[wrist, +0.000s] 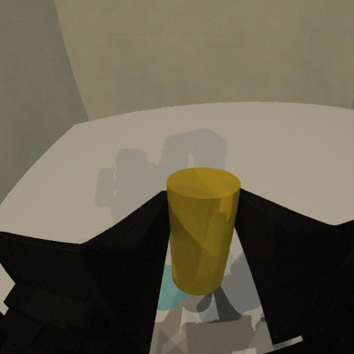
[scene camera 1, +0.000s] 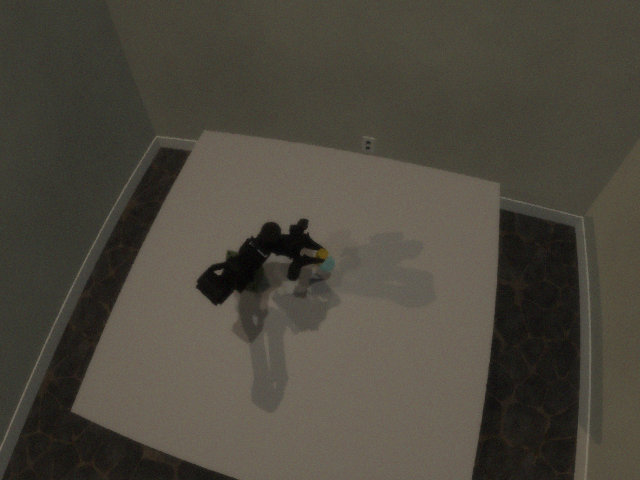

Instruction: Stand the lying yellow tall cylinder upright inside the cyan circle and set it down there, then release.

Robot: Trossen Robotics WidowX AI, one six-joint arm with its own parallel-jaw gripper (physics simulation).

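Places are measured from the arm's base along level axes (x right, y ahead, z up), in centimetres.
Where they show: gripper, fingertip midpoint: [scene camera 1: 325, 255]; arm's base, link origin: [scene camera 1: 244, 271].
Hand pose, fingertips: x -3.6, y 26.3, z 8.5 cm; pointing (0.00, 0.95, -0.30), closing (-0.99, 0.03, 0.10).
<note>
Things, the pixels of their centre, and the offset from my fingertips. "spot": a spot on its surface instead. Level surfaces: height alone.
- yellow tall cylinder, body centre: [scene camera 1: 320, 257] dx -0.2, dy -1.5, dz -1.5 cm
- cyan circle, surface spot: [scene camera 1: 327, 264] spot: dx -4.7, dy +0.1, dz -14.1 cm
- white table top, surface height: dz -14.2 cm
The yellow tall cylinder [scene camera 1: 322, 253] [wrist: 201, 235] is held between the two black fingers of my gripper [scene camera 1: 321, 255] [wrist: 199, 197], which is shut on it. The cylinder stands about upright in the wrist view, its flat top facing up. The cyan circle [scene camera 1: 327, 264] [wrist: 169, 292] lies on the table; part of it shows past the cylinder in the scene view, and in the wrist view it shows low and left of the cylinder's base, partly behind the left finger. The base looks raised above the table, but the exact height is hard to tell.
The white table top [scene camera 1: 387, 351] [wrist: 280, 145] bears dark shadows of the arm. The black arm [scene camera 1: 248, 260] reaches in from the left of the cylinder. A green patch [scene camera 1: 231, 254] shows by the arm. Walls stand beyond the table's far edge, one with an outlet [scene camera 1: 368, 144].
</note>
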